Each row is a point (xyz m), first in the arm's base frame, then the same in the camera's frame.
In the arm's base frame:
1: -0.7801 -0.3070 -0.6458
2: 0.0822 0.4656 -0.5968
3: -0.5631 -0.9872 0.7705
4: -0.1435 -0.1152 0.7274
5: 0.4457 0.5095 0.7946
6: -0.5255 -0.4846 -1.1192
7: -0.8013 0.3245 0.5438
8: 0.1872 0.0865 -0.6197
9: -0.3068 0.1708 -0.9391
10: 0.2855 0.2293 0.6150
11: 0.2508 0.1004 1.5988
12: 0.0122 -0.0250 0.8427
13: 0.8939 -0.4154 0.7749
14: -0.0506 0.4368 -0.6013
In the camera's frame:
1: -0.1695 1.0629 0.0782
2: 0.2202 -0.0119 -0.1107
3: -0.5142 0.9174 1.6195
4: 0.1045 0.2315 1.3277
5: 0.4659 -0.5406 1.2047
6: -0.5377 0.9472 -0.3359
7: 0.6955 0.7146 1.0502
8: -0.1642 0.0242 -0.0322
9: 0.0146 0.4948 -0.3481
10: 0.2292 -0.2722 1.1132
11: 0.3662 -0.3195 2.0953
12: 0.1566 0.0411 1.4095
13: -0.5336 -0.6356 1.4253
14: 0.2419 0.1221 -0.1033

